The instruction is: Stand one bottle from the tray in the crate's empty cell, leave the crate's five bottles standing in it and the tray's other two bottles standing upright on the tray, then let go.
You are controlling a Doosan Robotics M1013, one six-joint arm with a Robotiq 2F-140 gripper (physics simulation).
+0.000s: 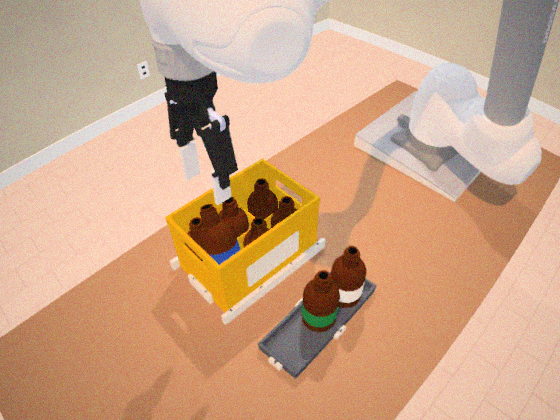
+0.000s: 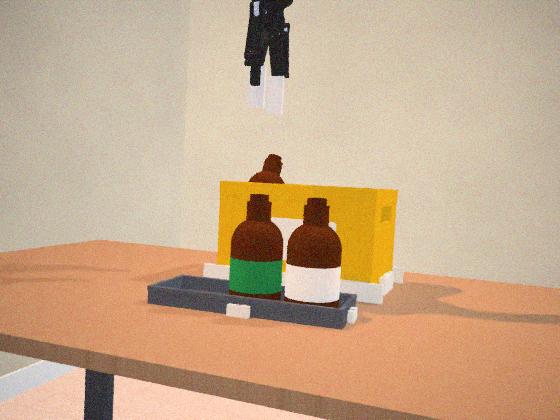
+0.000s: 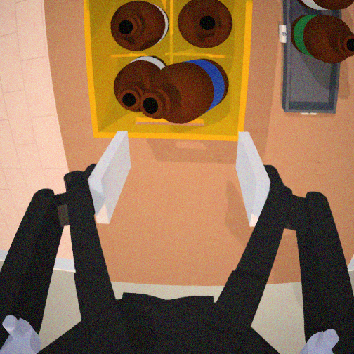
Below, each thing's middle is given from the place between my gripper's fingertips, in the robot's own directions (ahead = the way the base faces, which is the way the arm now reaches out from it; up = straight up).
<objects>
My gripper is now 11 cm past the green-labelled bottle [image 2: 256, 260], 19 cm to the right of it and 22 cm above it.
</objects>
